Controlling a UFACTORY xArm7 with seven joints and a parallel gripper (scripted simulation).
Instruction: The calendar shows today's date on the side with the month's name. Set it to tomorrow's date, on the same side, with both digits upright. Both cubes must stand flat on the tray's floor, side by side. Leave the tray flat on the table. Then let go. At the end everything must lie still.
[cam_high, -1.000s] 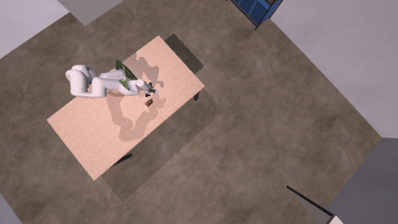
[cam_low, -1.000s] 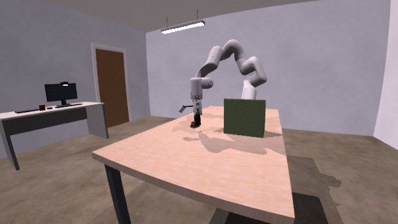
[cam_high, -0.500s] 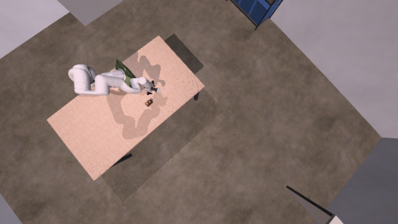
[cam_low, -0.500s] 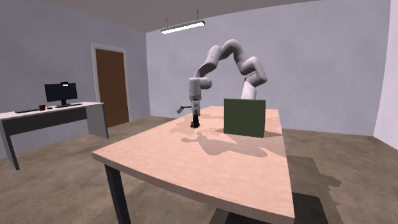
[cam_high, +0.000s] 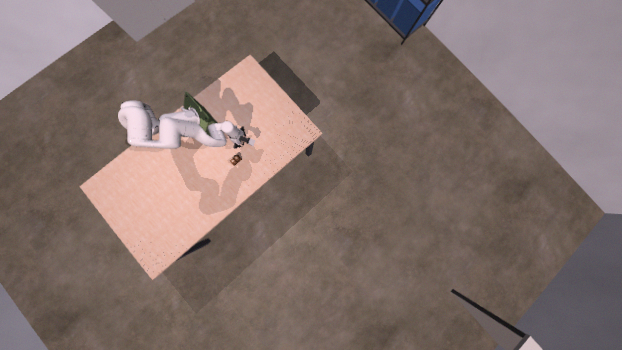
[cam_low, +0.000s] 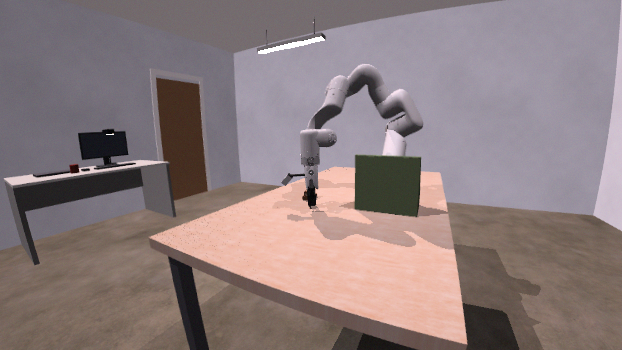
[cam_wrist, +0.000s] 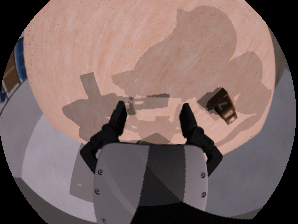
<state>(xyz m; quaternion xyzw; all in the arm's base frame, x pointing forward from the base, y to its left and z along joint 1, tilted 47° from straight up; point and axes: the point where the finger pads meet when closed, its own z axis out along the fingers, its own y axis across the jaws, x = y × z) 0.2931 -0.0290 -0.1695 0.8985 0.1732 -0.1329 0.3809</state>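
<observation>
My gripper is now 60 mm short of the calendar cube, 120 mm to the left of it and 10 mm above it. The rest, counted from my hand: tray (60 mm ahead, 140 mm to the right, 30 mm below); then digit cube (60 mm ahead, 150 mm to the right, 10 mm below).
</observation>
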